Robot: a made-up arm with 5 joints. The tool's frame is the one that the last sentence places.
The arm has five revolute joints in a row. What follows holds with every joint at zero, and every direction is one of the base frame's. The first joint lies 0.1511 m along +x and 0.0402 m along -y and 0.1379 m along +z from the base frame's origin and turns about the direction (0.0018, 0.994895, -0.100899). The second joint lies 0.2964 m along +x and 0.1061 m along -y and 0.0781 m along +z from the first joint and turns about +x. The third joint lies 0.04 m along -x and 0.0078 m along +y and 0.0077 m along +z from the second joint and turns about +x. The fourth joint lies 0.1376 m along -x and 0.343 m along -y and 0.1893 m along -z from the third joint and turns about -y. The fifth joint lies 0.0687 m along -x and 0.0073 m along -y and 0.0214 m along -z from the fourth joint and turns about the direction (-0.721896, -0.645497, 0.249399). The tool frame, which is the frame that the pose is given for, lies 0.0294 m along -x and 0.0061 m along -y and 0.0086 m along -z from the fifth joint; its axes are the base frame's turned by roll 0, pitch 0 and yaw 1.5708 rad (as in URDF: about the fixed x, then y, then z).
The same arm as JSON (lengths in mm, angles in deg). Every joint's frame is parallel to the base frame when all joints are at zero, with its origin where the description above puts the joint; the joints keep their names.
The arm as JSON. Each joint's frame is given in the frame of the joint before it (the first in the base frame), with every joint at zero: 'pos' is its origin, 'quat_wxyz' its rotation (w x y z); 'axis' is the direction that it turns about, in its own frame. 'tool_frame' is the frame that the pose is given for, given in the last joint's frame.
{"length_unit": "mm", "angle_unit": "deg", "joints": [{"joint": "joint 1", "pos": [151.1, -40.2, 137.9], "quat_wxyz": [1.0, 0.0, 0.0, 0.0], "axis": [0.0018, 0.994895, -0.100899]}, {"joint": "joint 2", "pos": [296.4, -106.1, 78.1], "quat_wxyz": [1.0, 0.0, 0.0, 0.0], "axis": [1.0, 0.0, 0.0]}, {"joint": "joint 3", "pos": [-40.0, 7.8, 7.7], "quat_wxyz": [1.0, 0.0, 0.0, 0.0], "axis": [1.0, 0.0, 0.0]}, {"joint": "joint 4", "pos": [-137.6, -343.0, -189.3], "quat_wxyz": [1.0, 0.0, 0.0, 0.0], "axis": [0.0, -1.0, 0.0]}, {"joint": "joint 5", "pos": [-68.7, -7.3, -21.4], "quat_wxyz": [1.0, 0.0, 0.0, 0.0], "axis": [-0.721896, -0.645497, 0.249399]}], "tool_frame": {"pos": [-29.4, -6.1, -8.6], "quat_wxyz": [0.707105, 0.0, 0.0, 0.707108]}}
